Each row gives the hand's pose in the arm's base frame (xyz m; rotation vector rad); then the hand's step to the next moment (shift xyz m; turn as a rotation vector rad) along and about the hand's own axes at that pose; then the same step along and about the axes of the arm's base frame.
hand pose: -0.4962 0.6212 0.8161 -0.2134 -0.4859 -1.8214
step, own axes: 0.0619 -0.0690 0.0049 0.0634 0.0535 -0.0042
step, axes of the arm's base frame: -0.0847 -0.0357 0.0132 0.0318 -0.0696 0.0323
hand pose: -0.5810 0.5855 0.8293 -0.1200 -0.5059 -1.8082
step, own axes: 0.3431 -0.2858 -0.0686 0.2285 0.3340 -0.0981
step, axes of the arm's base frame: -0.3589 -0.2732 -0.0255 0.2617 -0.3136 0.0809
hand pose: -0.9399 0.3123 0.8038 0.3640 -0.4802 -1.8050
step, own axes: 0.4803 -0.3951 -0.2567 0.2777 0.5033 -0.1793
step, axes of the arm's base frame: -0.3393 -0.4010 -0.4204 0.4279 -0.4129 0.0947
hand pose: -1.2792 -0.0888 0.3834 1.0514 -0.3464 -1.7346
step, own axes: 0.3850 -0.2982 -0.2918 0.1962 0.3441 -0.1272
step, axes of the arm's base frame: 0.0108 -0.1373 -0.5507 0.2956 -0.2867 0.0590
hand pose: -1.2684 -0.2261 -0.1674 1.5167 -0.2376 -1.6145
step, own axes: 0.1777 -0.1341 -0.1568 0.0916 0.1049 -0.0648
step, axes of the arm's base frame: 0.1007 0.0217 -0.2521 0.1173 -0.0986 -0.0107
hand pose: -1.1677 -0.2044 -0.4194 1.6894 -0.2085 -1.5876
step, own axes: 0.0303 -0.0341 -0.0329 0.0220 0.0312 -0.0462
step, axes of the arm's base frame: 0.0226 0.0186 -0.0481 0.0581 -0.0147 -0.0018
